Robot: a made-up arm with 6 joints. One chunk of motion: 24 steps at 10 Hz.
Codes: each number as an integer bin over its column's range. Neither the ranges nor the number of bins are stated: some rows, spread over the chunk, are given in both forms.
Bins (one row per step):
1: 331 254 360 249 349 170
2: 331 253 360 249 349 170
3: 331 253 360 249 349 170
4: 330 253 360 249 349 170
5: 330 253 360 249 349 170
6: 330 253 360 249 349 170
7: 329 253 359 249 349 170
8: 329 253 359 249 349 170
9: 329 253 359 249 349 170
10: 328 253 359 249 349 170
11: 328 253 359 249 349 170
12: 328 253 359 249 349 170
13: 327 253 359 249 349 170
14: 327 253 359 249 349 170
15: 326 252 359 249 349 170
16: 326 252 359 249 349 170
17: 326 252 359 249 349 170
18: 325 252 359 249 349 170
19: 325 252 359 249 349 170
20: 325 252 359 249 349 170
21: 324 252 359 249 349 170
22: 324 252 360 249 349 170
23: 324 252 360 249 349 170
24: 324 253 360 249 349 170
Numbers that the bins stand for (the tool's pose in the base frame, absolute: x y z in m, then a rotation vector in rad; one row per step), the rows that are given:
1: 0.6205 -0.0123 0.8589 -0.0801 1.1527 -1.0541
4: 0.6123 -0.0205 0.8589 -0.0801 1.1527 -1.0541
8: 0.6041 -0.0205 0.8507 -0.0801 1.1527 -1.0541
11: 0.5959 -0.0205 0.8507 -0.0801 1.1527 -1.0541
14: 0.5877 -0.0205 0.8507 -0.0801 1.1527 -1.0541
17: 0.5795 -0.0288 0.8507 -0.0801 1.1527 -1.0541
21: 0.5630 -0.0288 0.8507 -0.0801 1.1527 -1.0541
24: 0.5630 -0.0205 0.8589 -0.0801 1.1527 -1.0541
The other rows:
2: 0.6205 -0.0205 0.8589 -0.0801 1.1527 -1.0541
3: 0.6205 -0.0205 0.8589 -0.0801 1.1527 -1.0541
5: 0.6123 -0.0205 0.8589 -0.0801 1.1527 -1.0541
6: 0.6123 -0.0205 0.8589 -0.0801 1.1527 -1.0541
7: 0.6041 -0.0205 0.8507 -0.0801 1.1527 -1.0541
9: 0.6041 -0.0205 0.8507 -0.0801 1.1527 -1.0541
10: 0.5959 -0.0205 0.8507 -0.0801 1.1527 -1.0541
12: 0.5959 -0.0205 0.8507 -0.0801 1.1527 -1.0541
13: 0.5877 -0.0205 0.8507 -0.0801 1.1527 -1.0541
15: 0.5795 -0.0288 0.8507 -0.0801 1.1527 -1.0541
16: 0.5795 -0.0288 0.8507 -0.0801 1.1527 -1.0541
18: 0.5712 -0.0288 0.8507 -0.0801 1.1527 -1.0541
19: 0.5712 -0.0288 0.8507 -0.0801 1.1527 -1.0541
20: 0.5712 -0.0288 0.8507 -0.0801 1.1527 -1.0541
22: 0.5630 -0.0288 0.8589 -0.0801 1.1527 -1.0541
23: 0.5630 -0.0288 0.8589 -0.0801 1.1527 -1.0541

